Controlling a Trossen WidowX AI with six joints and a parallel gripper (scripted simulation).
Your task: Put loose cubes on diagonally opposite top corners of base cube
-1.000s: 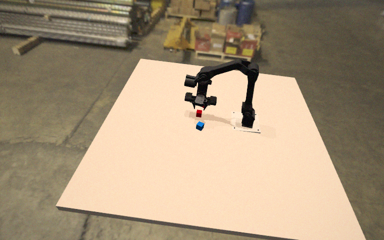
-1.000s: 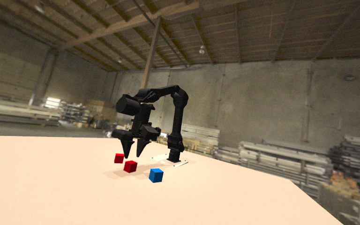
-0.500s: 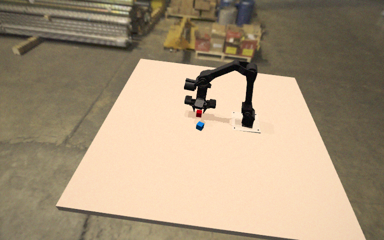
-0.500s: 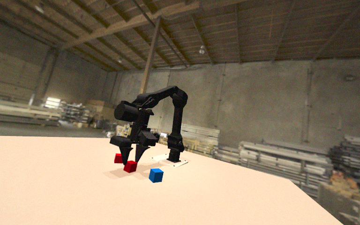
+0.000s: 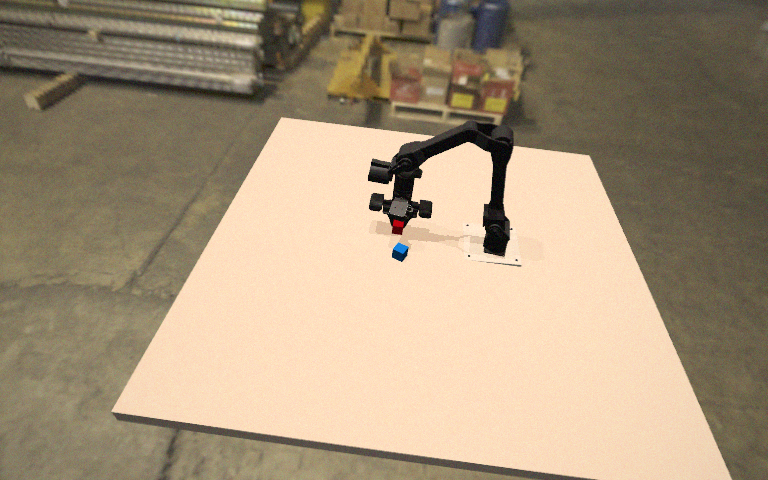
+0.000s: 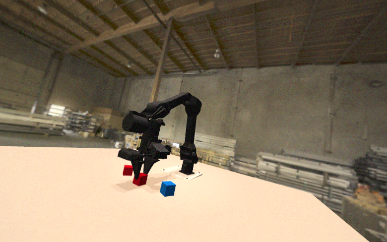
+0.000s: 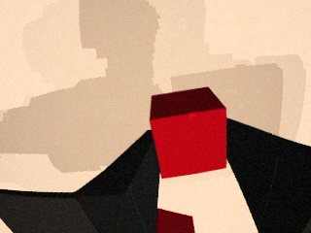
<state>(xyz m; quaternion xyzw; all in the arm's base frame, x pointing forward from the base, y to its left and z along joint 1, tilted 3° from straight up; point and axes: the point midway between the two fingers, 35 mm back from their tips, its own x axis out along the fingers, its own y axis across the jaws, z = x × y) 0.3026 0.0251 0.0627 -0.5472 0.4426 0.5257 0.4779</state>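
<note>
The blue base cube lies 110 mm to the left of my gripper tip and 30 mm behind it.
</note>
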